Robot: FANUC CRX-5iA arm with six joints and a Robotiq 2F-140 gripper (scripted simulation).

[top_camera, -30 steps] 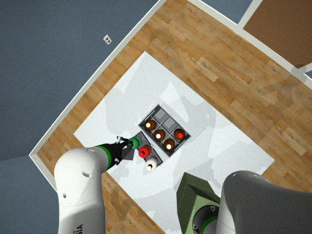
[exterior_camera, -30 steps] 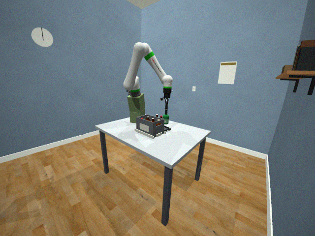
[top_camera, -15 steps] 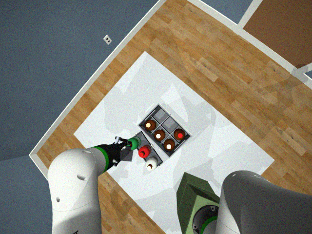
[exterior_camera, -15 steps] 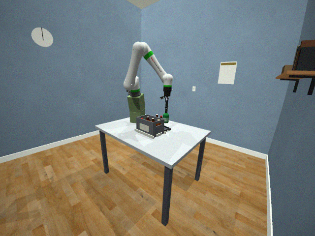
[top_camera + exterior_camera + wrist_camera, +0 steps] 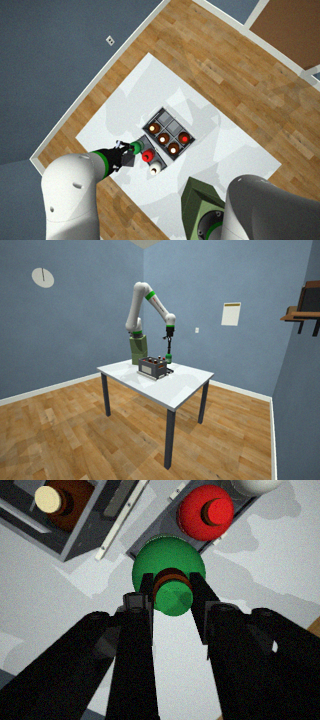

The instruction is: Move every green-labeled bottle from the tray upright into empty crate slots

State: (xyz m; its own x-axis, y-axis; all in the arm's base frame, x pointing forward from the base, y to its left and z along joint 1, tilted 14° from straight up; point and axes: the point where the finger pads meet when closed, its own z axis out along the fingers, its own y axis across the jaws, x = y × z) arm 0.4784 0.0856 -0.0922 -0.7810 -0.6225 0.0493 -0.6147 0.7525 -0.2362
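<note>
The green-labeled bottle lies 80 mm below my hand. From my hand the other things lie so: white bottle (180 mm behind, 20 mm to the left, 180 mm below); red-labeled bottle (80 mm behind, 10 mm to the left, 180 mm below); dark tray (90 mm behind, 10 mm to the left, 260 mm below).
</note>
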